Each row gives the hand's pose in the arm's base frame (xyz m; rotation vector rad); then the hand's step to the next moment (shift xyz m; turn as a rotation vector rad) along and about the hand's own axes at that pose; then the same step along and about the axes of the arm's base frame.
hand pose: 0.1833 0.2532 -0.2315 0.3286 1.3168 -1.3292
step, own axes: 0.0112 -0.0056 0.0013 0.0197 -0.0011 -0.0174
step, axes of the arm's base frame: -0.0071 -0.0084 -0.0060 -0.0151 0.0037 -0.0212
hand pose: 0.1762 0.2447 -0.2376 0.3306 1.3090 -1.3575
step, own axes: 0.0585 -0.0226 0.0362 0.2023 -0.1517 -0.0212
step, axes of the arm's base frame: -0.0187 -0.0657 -0.0241 -0.1955 -0.1296 -0.0968
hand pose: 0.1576 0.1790 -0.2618 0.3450 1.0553 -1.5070
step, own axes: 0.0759 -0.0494 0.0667 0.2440 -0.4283 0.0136
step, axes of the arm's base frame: -0.0407 -0.1048 0.0012 -0.4439 -0.2146 0.0057
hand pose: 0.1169 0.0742 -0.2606 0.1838 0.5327 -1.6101
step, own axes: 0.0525 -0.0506 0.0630 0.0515 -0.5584 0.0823
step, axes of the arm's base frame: -0.0434 -0.0737 0.0444 -0.5339 -0.0691 0.1774
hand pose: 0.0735 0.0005 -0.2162 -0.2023 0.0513 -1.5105
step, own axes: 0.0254 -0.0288 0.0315 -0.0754 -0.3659 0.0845
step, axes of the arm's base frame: -0.0218 -0.0234 0.0380 -0.3518 0.0662 0.1362
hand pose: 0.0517 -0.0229 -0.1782 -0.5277 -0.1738 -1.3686
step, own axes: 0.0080 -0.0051 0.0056 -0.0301 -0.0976 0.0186
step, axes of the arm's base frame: -0.0022 -0.0051 0.0095 -0.0967 0.0247 0.0287
